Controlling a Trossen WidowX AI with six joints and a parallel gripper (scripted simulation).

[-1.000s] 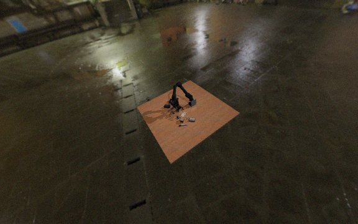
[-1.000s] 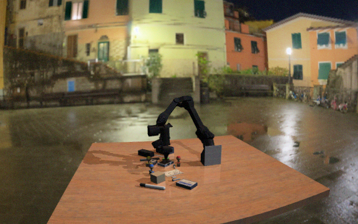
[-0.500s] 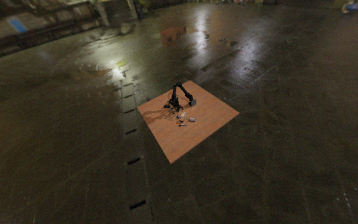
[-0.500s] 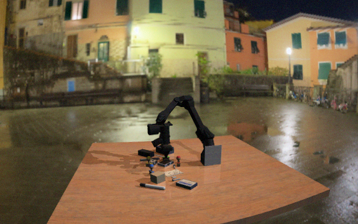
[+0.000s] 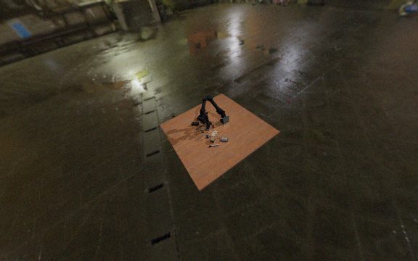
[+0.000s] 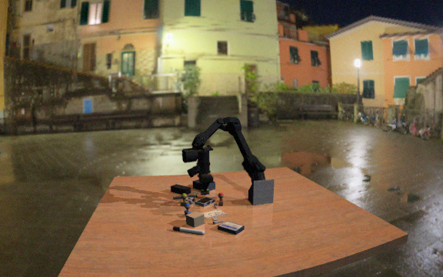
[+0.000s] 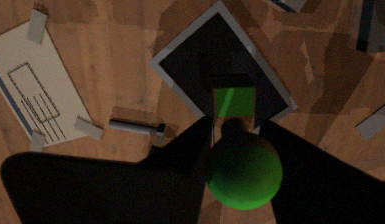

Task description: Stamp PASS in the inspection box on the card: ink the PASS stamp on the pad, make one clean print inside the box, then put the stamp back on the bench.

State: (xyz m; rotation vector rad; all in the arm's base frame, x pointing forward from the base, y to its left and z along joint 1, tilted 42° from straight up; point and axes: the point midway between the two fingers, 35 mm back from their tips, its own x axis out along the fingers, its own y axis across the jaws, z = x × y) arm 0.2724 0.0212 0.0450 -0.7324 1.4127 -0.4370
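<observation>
The white card lies 15 cm to the left of my gripper tip, 7 cm below it and 4 cm behind it. The rest, counted from my gripper tip: PASS stamp right at my gripper tip; then red-knob stamp 8 cm behind, 5 cm below, 3 cm to the left; then ink pad 7 cm below.
</observation>
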